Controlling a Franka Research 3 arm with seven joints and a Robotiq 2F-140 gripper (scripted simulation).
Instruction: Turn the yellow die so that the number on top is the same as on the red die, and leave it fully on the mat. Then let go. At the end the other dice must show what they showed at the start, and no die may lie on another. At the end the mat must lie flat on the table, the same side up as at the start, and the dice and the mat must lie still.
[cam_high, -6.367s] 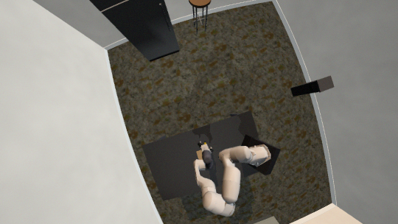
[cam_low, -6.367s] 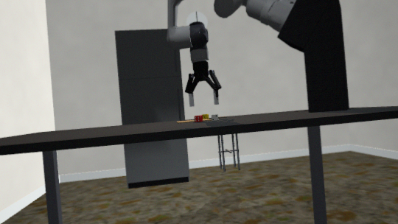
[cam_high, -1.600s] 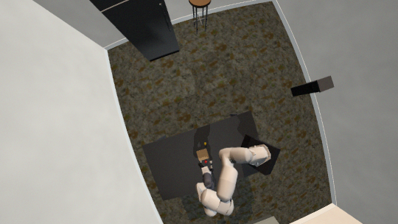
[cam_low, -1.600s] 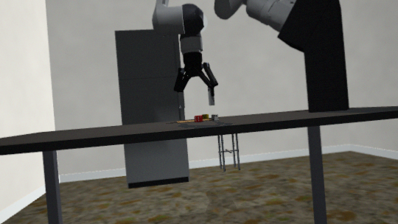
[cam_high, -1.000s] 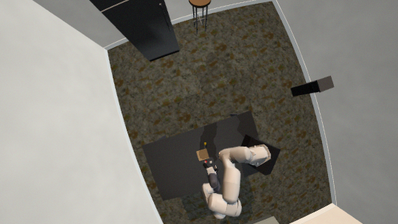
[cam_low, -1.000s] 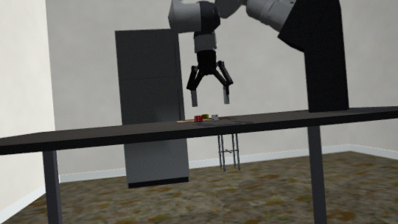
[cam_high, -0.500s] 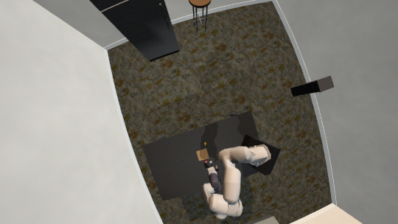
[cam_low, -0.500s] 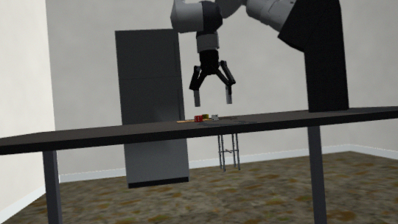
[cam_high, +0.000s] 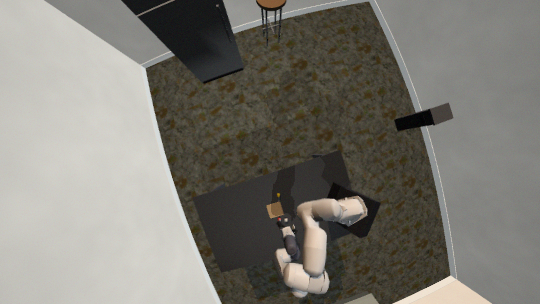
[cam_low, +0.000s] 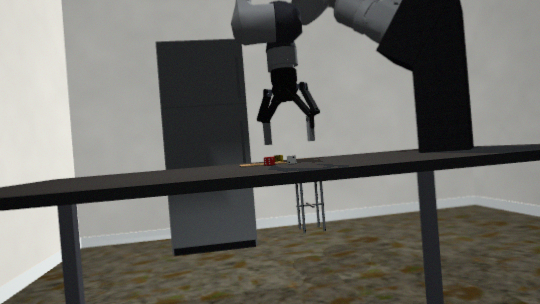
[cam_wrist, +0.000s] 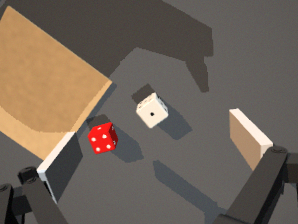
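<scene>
Now: the white die 1 cm behind my hand and 6 cm below it. Round my hand: red die 4 cm ahead, 5 cm to the right, 6 cm below; then tan mat 1 cm ahead, 15 cm to the right, 7 cm below; then yellow die 11 cm behind, 24 cm to the right, 6 cm below.
</scene>
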